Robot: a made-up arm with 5 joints.
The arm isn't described. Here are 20 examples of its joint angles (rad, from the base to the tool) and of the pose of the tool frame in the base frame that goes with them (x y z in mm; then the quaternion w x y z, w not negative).
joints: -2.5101 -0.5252 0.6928 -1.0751 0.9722
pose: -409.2 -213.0 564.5 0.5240 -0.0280 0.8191 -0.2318
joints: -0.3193 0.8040 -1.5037 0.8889 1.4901
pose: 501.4 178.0 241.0 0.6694 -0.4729 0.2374 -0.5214
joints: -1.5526 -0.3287 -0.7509 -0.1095 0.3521
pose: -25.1 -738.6 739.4 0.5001 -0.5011 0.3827 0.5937
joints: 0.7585 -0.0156 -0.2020 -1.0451 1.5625
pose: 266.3 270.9 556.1 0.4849 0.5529 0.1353 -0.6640
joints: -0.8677 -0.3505 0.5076 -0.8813 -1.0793
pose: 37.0 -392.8 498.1 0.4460 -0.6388 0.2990 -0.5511
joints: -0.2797 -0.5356 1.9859 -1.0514 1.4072
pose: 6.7 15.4 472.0 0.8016 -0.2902 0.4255 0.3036
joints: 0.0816 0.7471 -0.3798 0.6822 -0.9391
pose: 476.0 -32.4 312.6 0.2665 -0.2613 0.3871 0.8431
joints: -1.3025 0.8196 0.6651 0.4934 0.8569
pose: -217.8 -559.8 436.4 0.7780 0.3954 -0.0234 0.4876
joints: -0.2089 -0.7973 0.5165 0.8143 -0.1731
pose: 150.9 -362.6 725.8 0.7019 -0.4197 0.1170 0.5634
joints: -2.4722 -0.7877 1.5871 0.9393 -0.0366
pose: -266.9 -85.0 445.4 0.7010 -0.1033 0.0491 -0.7039
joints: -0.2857 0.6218 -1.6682 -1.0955 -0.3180
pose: 445.6 6.7 276.1 0.4447 -0.4213 -0.5348 0.5820
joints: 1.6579 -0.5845 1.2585 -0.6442 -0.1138
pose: -177.7 38.2 489.6 0.5367 -0.6012 -0.2641 0.5298
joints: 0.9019 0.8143 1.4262 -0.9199 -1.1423
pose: -112.8 64.2 549.4 0.3129 -0.9317 0.1731 -0.0632
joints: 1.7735 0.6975 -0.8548 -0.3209 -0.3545
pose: -354.8 453.1 314.6 0.4799 0.1665 0.3672 -0.7792
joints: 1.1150 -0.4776 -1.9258 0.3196 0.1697
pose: -369.4 539.6 740.0 0.8295 0.3863 0.3161 -0.2505
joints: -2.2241 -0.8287 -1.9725 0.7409 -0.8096
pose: 27.3 -698.3 786.0 0.3205 -0.3904 0.7024 0.5015
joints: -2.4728 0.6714 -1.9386 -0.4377 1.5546
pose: -256.0 -773.9 397.6 0.1830 -0.4730 -0.0972 0.8563
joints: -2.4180 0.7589 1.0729 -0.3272 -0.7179
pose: -336.3 -259.3 588.0 0.3685 0.4410 0.7260 -0.3777
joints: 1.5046 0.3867 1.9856 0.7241 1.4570
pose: -153.7 -52.5 616.4 0.1287 0.2016 0.0581 0.9692
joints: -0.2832 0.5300 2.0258 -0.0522 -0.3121
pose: 43.3 25.3 681.4 0.5945 -0.0971 0.7905 -0.1109
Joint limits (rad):
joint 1: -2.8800..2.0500
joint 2: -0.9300..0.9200
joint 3: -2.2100..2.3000
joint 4: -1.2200..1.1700
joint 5: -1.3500..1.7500
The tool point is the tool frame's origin. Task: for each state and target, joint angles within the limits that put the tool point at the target. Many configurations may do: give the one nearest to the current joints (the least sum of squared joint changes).
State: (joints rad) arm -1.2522 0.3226 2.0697 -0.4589 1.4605
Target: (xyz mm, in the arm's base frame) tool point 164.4 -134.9 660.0
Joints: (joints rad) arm -1.0396 0.7534 2.3000 -0.8292 1.0925
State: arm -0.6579 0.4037 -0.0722 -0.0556 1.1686
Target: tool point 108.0 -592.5 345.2
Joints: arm -0.9451 0.7634 0.0727 -0.0568 1.1861
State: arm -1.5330 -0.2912 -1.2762 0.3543 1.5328
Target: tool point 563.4 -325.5 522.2
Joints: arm -1.0433 0.0897 -1.7869 0.3817 1.7349
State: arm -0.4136 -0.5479 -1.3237 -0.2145 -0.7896
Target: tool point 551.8 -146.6 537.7
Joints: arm -0.4289 0.1093 -1.4030 -0.1544 -0.7038
